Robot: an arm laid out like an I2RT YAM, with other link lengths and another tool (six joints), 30 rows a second.
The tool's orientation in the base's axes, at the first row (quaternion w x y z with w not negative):
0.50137 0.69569 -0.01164 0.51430
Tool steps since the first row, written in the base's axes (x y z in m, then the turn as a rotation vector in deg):
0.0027 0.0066 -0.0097 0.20 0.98 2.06
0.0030 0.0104 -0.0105 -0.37 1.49 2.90
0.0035 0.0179 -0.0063 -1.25 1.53 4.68
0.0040 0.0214 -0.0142 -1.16 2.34 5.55
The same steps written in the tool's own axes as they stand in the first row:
-0.0025 -0.0114 -0.0031 2.08 0.82 -0.49
-0.0010 -0.0140 -0.0056 2.68 1.44 -1.23
0.0060 -0.0151 -0.0104 3.58 3.11 -1.82
0.0022 -0.0225 -0.0128 4.66 3.26 -2.30

